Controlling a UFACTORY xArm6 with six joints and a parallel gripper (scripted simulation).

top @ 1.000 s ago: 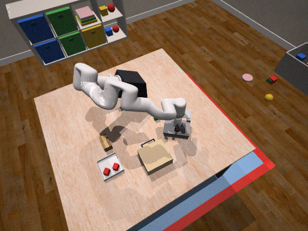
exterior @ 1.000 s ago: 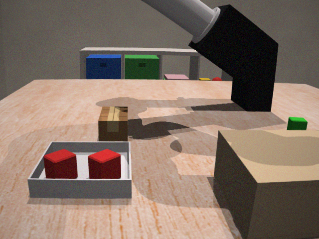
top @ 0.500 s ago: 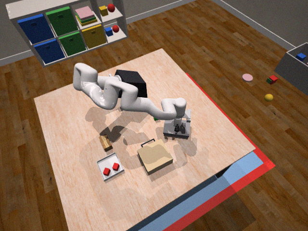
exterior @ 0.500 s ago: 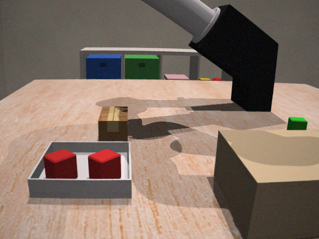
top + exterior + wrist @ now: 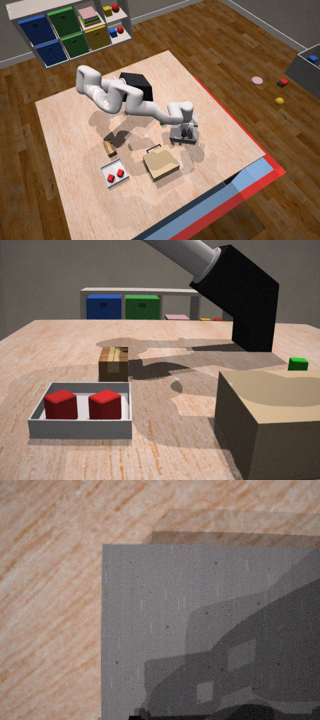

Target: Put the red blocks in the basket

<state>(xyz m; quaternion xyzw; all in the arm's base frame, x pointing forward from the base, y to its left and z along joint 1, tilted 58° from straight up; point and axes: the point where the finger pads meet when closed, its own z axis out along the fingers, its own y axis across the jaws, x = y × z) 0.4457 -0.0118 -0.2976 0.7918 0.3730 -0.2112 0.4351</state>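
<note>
My gripper is now 30 mm above the grey lid. From my hand the other things lie so: drawer 250 mm to the right, 90 mm ahead, 40 mm below; light wooden cabinet 250 mm to the right, 110 mm ahead, 40 mm below; metal box 50 mm below.
</note>
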